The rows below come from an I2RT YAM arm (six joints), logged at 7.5 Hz.
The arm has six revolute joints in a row. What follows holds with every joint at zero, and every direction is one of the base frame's.
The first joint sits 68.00 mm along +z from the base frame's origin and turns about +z.
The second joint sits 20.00 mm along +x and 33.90 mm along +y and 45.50 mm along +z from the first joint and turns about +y.
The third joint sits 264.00 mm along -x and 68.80 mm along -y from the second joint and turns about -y.
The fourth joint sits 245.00 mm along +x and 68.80 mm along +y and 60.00 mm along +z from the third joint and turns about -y.
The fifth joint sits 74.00 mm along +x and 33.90 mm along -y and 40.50 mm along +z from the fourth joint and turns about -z.
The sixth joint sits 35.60 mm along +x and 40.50 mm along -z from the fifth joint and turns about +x.
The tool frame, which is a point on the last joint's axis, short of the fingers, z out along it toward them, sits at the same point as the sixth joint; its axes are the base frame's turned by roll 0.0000, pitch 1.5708 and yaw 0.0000 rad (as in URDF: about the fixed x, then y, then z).
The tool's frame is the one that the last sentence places.
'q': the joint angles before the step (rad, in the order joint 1, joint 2, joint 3, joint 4, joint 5, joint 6). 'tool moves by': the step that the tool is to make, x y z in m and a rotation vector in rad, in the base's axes. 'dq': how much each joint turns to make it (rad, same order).
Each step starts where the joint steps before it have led.
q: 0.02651 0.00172 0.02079 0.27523 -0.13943 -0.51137
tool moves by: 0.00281 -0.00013 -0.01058 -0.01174 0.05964 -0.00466
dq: -0.00191 -0.00005 -0.01679 -0.04466 0.00000 -0.01068
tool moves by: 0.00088 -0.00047 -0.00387 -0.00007 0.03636 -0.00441
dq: -0.00454 0.00004 -0.00001 -0.03620 0.00003 0.00076
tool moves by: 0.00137 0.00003 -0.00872 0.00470 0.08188 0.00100
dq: 0.00003 -0.00004 0.00003 -0.08093 0.00003 0.00648
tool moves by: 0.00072 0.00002 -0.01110 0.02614 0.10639 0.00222
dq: -0.00011 0.00002 0.00000 -0.10185 -0.00049 0.02862
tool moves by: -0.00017 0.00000 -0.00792 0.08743 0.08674 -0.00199
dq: 0.00005 0.00008 -0.00003 -0.07236 0.00005 0.09002
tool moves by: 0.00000 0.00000 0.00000 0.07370 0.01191 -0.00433
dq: 0.00000 0.00001 0.00000 -0.00001 -0.00001 0.07478
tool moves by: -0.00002 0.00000 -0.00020 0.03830 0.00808 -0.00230
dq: 0.00001 -0.00009 0.00003 -0.00202 0.00002 0.03890
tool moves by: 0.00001 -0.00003 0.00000 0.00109 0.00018 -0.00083
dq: -0.00004 0.00009 -0.00001 0.00009 0.00072 0.00115
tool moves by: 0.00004 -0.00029 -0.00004 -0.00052 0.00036 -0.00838
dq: 0.00007 -0.00004 0.00001 -0.00043 0.00847 0.00000
